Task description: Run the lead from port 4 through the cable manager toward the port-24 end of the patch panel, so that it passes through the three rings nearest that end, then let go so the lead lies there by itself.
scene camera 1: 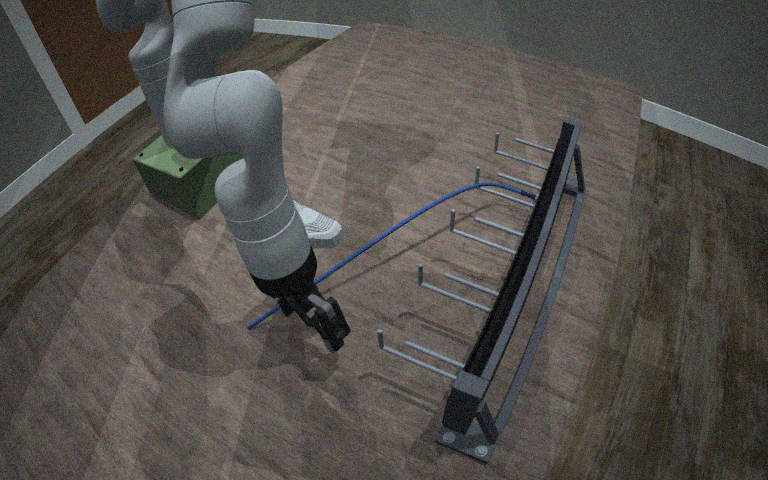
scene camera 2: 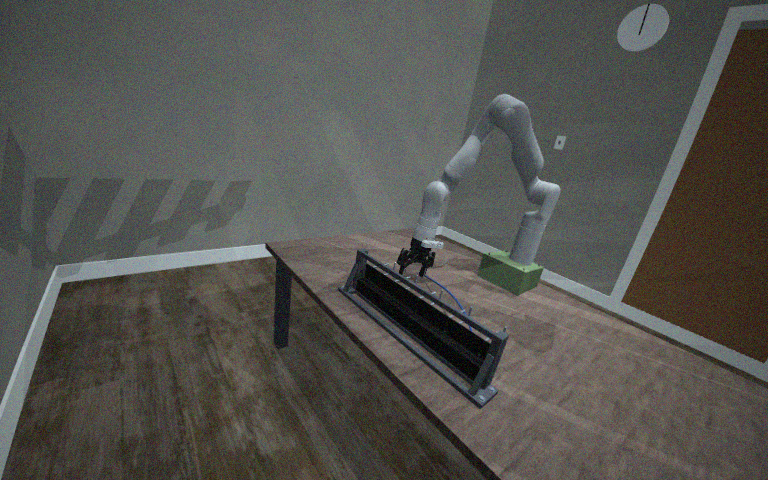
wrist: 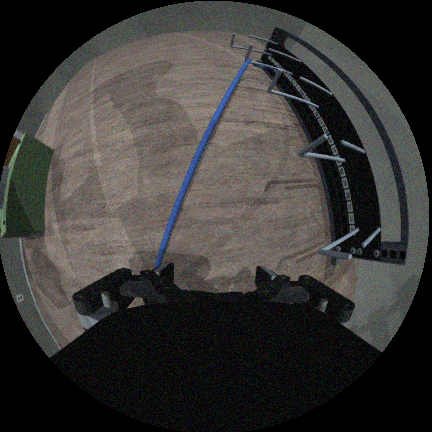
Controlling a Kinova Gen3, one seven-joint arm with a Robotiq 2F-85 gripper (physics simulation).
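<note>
The blue lead point(scene camera 1: 390, 230) point(scene camera 2: 447, 291) point(wrist: 192, 165) runs from the patch panel point(scene camera 1: 538, 249) point(scene camera 2: 419, 314) point(wrist: 362, 185) past the upright of the second ring from the far end, then slants away from the panel. Its free end shows left of the gripper in scene camera 1. The three rings nearest the port-24 end point(scene camera 1: 483, 240) point(scene camera 1: 455, 297) point(scene camera 1: 419, 362) have no lead in them. My gripper point(scene camera 1: 338, 339) point(scene camera 2: 411, 273) point(wrist: 214, 274) is open and empty, between the free end and the nearest ring. In the wrist view the lead reaches the left fingertip, which hides the rest.
The green base block point(scene camera 1: 175, 175) point(scene camera 2: 509, 274) point(wrist: 27, 190) stands behind the arm, away from the panel. The ring uprights stick up along the gripper's side of the panel. The table edge runs along the panel's other side in scene camera 2.
</note>
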